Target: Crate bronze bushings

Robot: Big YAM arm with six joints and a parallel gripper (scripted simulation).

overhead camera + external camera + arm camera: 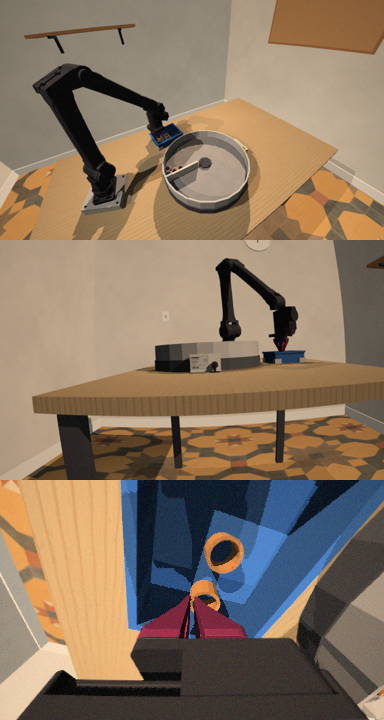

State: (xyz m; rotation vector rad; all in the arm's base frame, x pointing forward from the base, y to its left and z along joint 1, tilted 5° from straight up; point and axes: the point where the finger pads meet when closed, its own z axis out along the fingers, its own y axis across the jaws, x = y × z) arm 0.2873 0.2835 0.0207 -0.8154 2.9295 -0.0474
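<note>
My hand is 5 cm short of the blue crate and 2 cm above it. From my hand the other things lie so: grey turning table 20 cm ahead, 32 cm to the right, 1 cm above.
</note>
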